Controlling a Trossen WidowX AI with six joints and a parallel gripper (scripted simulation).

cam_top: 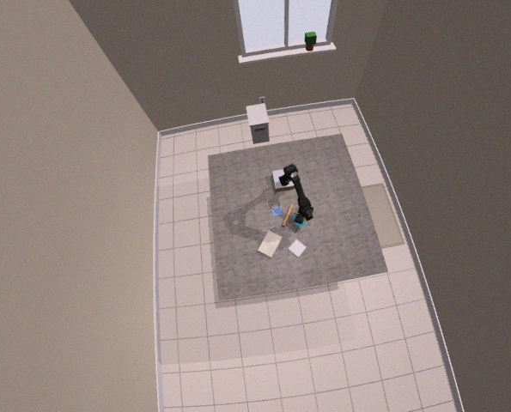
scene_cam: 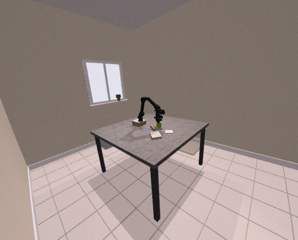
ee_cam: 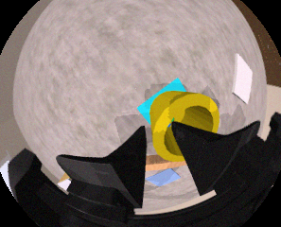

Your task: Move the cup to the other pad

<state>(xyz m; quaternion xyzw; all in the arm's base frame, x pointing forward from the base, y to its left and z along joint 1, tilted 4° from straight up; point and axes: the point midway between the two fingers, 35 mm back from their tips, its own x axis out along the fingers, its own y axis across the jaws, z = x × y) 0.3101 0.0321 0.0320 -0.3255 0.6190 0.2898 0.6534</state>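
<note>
The yellow cup lies 20 mm ahead of my gripper tip, 10 mm to the right of it and 10 mm below it. Round my gripper tip: cyan pad: 20 mm ahead, 20 mm to the right, 60 mm below; blue pad: 110 mm behind, 170 mm to the right, 60 mm below; wooden bar: 40 mm behind, 100 mm to the right, 40 mm below.
</note>
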